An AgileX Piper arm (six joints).
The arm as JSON. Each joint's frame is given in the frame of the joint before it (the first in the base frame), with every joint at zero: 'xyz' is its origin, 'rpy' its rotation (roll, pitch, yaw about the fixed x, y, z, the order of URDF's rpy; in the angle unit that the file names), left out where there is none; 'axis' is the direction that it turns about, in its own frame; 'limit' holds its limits. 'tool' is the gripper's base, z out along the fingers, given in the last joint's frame.
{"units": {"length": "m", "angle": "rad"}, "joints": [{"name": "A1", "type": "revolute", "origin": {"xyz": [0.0, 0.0, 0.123]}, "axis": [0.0, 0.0, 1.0], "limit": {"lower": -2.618, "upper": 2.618}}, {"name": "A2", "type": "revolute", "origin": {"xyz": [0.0, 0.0, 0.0]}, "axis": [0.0, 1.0, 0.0], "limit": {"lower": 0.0, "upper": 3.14}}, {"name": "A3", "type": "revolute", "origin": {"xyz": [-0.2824, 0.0, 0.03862]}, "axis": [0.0, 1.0, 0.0], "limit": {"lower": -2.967, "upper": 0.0}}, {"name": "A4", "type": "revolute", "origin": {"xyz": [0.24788, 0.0, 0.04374]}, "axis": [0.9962, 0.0, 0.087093], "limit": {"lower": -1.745, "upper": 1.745}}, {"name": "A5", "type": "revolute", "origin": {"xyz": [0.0, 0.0, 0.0]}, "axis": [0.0, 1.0, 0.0], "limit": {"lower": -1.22, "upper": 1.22}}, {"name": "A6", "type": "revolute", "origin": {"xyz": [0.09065, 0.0, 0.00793]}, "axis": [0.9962, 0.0, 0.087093], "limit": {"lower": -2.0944, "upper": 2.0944}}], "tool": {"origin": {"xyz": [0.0, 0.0, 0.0], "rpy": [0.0, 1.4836, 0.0]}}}
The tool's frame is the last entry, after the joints.
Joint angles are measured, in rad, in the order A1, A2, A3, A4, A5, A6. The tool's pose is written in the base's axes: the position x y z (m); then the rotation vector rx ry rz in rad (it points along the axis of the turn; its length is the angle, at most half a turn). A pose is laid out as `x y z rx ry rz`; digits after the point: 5 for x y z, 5 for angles.
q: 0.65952 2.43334 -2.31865 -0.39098 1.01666 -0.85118
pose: 0.44227 0.30559 0.21963 -1.89162 1.78608 -0.57493
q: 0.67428 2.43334 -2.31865 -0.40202 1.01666 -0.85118
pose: 0.43821 0.31148 0.21996 -1.90504 1.76631 -0.58398
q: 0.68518 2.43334 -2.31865 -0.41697 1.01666 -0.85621
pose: 0.43547 0.31542 0.22042 -1.92074 1.74453 -0.60124
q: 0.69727 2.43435 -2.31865 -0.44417 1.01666 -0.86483
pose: 0.43294 0.31928 0.22076 -1.94310 1.71348 -0.63515
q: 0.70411 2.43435 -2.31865 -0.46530 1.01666 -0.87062
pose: 0.43172 0.32112 0.22147 -1.95648 1.69214 -0.66209
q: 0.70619 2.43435 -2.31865 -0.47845 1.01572 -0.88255
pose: 0.43169 0.32140 0.22197 -1.97062 1.67298 -0.68251
